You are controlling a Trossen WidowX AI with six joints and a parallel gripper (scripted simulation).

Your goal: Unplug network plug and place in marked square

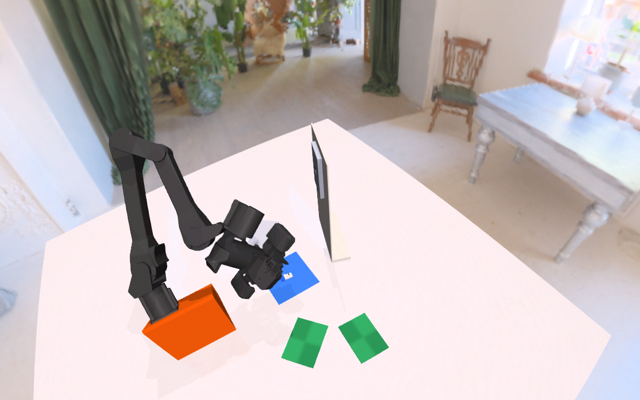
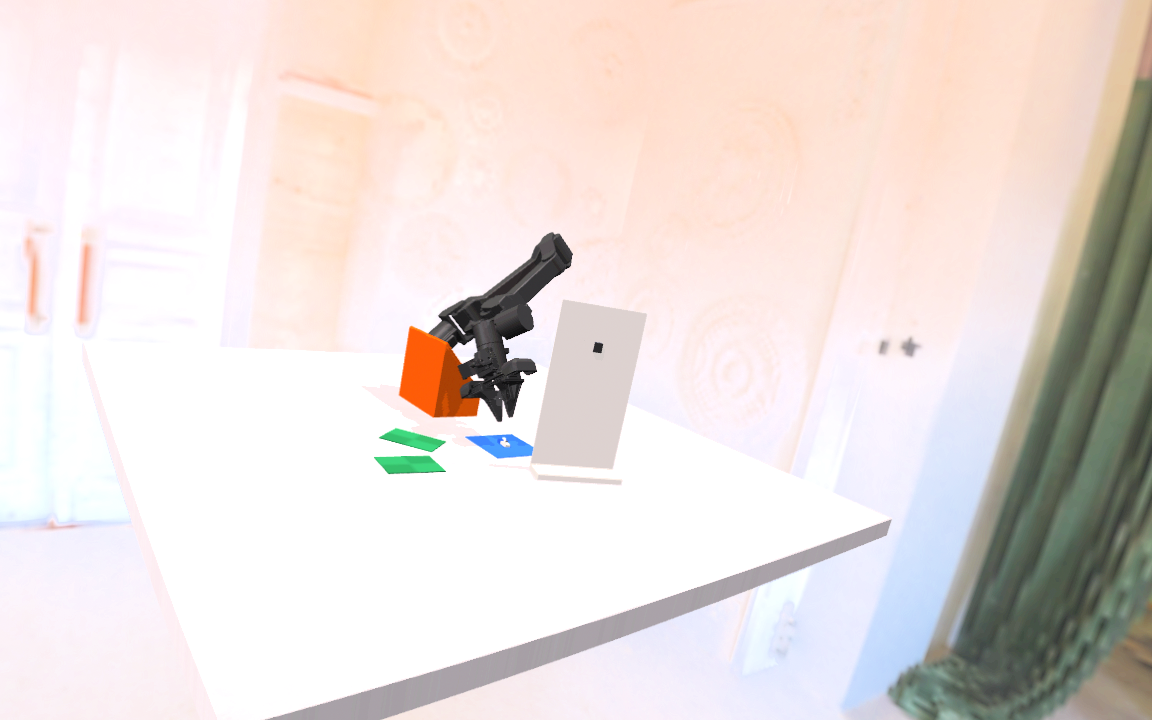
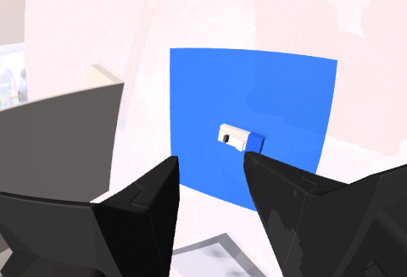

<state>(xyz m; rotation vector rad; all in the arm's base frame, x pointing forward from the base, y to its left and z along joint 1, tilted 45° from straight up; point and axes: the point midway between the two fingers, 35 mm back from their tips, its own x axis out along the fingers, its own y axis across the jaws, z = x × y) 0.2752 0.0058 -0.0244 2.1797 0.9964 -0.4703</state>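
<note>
My gripper tip is 4 cm above the thin pale tab and 1 cm short of it. Also, from my gripper tip: blue marked square: 5 cm below, 1 cm ahead; grey slab: 16 cm to the left, 5 cm below, 3 cm ahead; network plug: 5 cm below, 1 cm ahead.
</note>
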